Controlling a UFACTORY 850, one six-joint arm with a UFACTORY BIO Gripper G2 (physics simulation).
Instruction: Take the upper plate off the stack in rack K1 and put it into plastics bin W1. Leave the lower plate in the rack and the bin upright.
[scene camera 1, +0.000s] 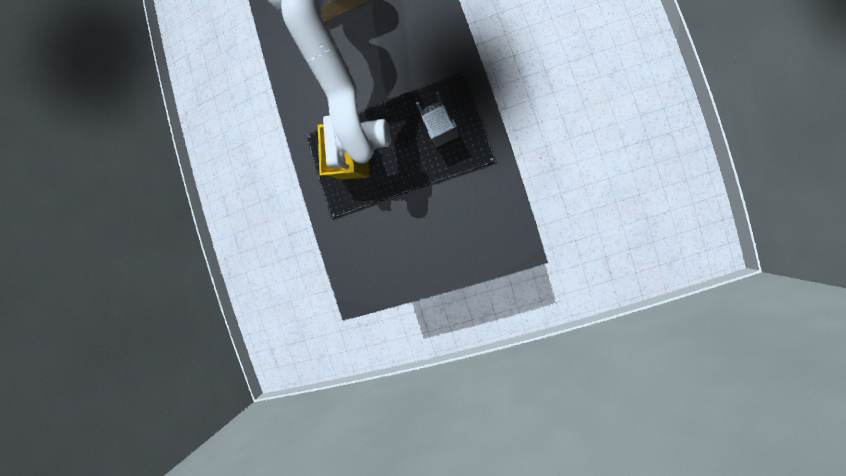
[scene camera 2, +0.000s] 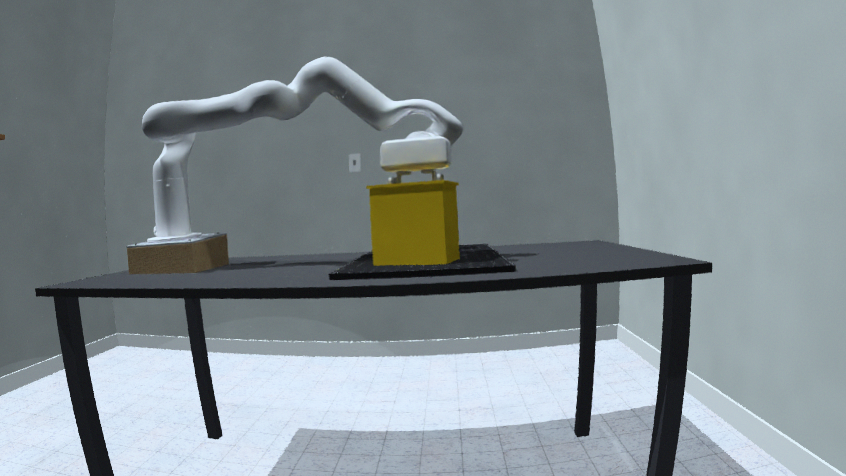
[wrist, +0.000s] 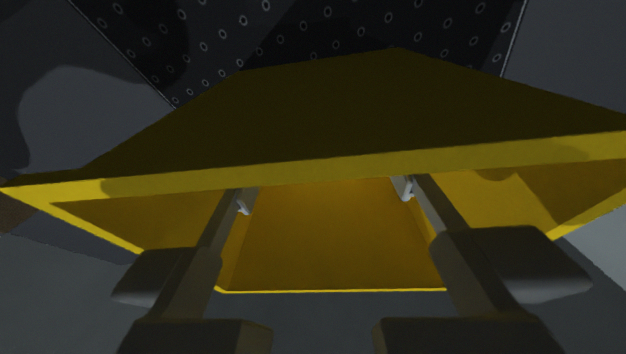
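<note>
Yellow plastics bin W1 (scene camera 1: 356, 174) (scene camera 2: 408, 227) (wrist: 320, 110) stands upright at the left end of the board in scene camera 1. My gripper (scene camera 2: 415, 176) (wrist: 325, 194) is open, with its fingers reaching down past the rim into the bin; nothing shows between them in the wrist view. The upper plate does not show; the near wall and rim hide part of the bin's inside. Rack K1 (scene camera 1: 446, 140) stands toward the board's other end with a light lower plate (scene camera 1: 438, 121) in it. The bin hides the rack in scene camera 2.
A black perforated board (scene camera 1: 476, 139) (scene camera 2: 482, 267) (wrist: 350, 12) lies on the dark table (scene camera 1: 437, 254) (scene camera 2: 621, 257) under the bin and rack. The arm's base stands on a wooden block (scene camera 1: 340, 8) (scene camera 2: 207, 254). The bin's rim closely surrounds my fingers.
</note>
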